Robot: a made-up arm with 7 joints. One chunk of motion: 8 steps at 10 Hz.
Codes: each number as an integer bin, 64 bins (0 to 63) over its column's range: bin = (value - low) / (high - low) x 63, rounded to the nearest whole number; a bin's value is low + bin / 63 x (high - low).
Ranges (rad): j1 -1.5..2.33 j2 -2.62..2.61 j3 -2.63..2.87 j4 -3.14..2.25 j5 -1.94..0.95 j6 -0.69..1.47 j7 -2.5..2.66
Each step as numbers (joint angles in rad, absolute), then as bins.
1 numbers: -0.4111 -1.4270 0.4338 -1.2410 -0.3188 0.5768 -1.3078
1 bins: 18 14 35 22 35 37 15
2 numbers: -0.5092 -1.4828 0.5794 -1.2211 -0.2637 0.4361 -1.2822
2 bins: 16 14 37 22 37 33 15
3 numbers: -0.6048 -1.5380 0.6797 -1.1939 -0.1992 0.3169 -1.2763
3 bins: 15 13 38 23 38 29 15
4 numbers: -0.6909 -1.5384 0.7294 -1.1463 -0.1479 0.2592 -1.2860
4 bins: 13 13 38 23 39 28 15
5 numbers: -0.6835 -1.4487 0.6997 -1.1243 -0.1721 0.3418 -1.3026
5 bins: 13 14 38 24 39 30 15
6 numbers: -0.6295 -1.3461 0.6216 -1.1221 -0.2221 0.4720 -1.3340
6 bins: 14 15 37 24 37 34 14
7 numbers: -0.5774 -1.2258 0.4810 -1.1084 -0.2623 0.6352 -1.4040
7 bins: 15 17 36 24 37 39 13
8 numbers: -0.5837 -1.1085 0.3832 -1.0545 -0.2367 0.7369 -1.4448
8 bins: 15 18 35 24 37 42 13
